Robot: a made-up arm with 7 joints. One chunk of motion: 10 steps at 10 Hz.
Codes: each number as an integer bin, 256 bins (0 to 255) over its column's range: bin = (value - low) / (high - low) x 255, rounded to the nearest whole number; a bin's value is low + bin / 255 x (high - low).
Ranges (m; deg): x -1..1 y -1..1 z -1..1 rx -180..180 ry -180..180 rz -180..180
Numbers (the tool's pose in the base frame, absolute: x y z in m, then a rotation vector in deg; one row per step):
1: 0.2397 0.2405 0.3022 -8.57 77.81 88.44
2: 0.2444 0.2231 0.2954 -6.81 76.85 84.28
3: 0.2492 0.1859 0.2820 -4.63 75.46 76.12
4: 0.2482 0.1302 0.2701 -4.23 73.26 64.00
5: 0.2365 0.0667 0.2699 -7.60 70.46 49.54
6: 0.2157 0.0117 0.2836 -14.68 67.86 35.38
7: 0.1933 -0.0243 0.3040 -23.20 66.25 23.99
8: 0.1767 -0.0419 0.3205 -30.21 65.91 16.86
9: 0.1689 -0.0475 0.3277 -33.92 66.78 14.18
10: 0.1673 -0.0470 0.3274 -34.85 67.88 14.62
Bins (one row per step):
1: 158 158 166 121 183 190
2: 159 156 165 123 182 187
3: 159 151 163 124 181 181
4: 159 144 162 125 179 173
5: 158 136 162 122 177 163
6: 155 129 164 117 176 153
7: 152 124 166 111 174 144
8: 150 122 168 106 174 139
9: 149 121 169 103 175 138
10: 149 122 169 103 176 138

